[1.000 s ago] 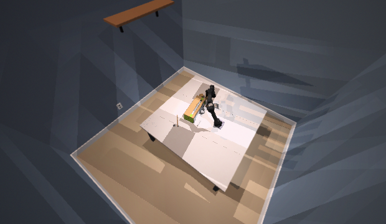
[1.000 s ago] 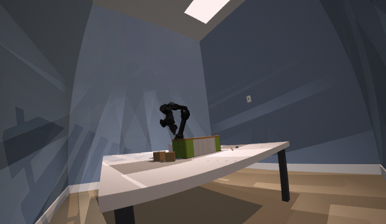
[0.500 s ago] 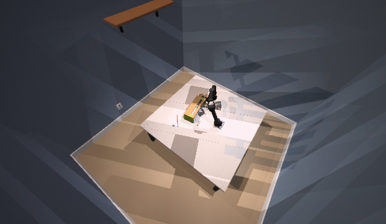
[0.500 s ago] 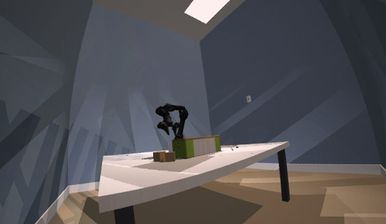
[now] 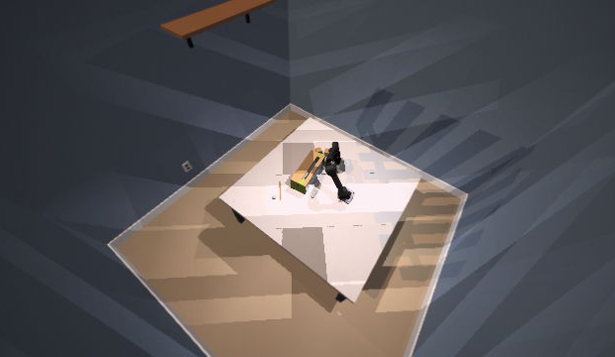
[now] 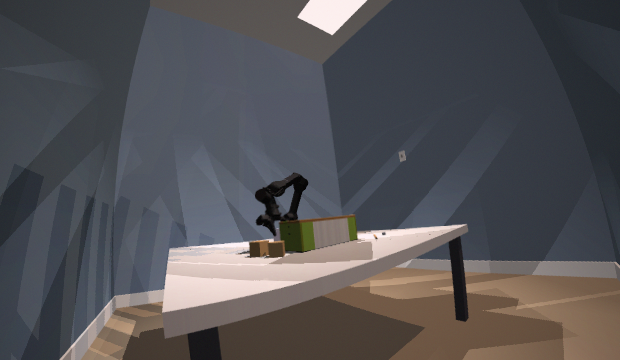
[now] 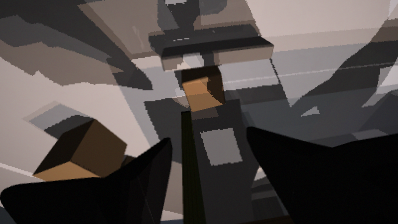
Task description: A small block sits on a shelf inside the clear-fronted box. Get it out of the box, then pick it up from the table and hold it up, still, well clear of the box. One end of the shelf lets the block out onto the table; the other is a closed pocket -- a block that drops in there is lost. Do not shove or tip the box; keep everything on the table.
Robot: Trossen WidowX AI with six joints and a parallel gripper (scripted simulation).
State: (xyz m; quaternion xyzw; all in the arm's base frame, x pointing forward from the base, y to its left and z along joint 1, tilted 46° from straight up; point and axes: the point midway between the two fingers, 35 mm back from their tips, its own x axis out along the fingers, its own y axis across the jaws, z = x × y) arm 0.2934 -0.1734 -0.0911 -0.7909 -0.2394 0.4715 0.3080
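Now: gripper tip 5 cm above the small block and 2 cm past it. From my gripper tip the other things lie so: small brown box 14 cm to the right, 7 cm ahead, 4 cm below; then thin stick 45 cm to the left, 20 cm ahead, 6 cm below.
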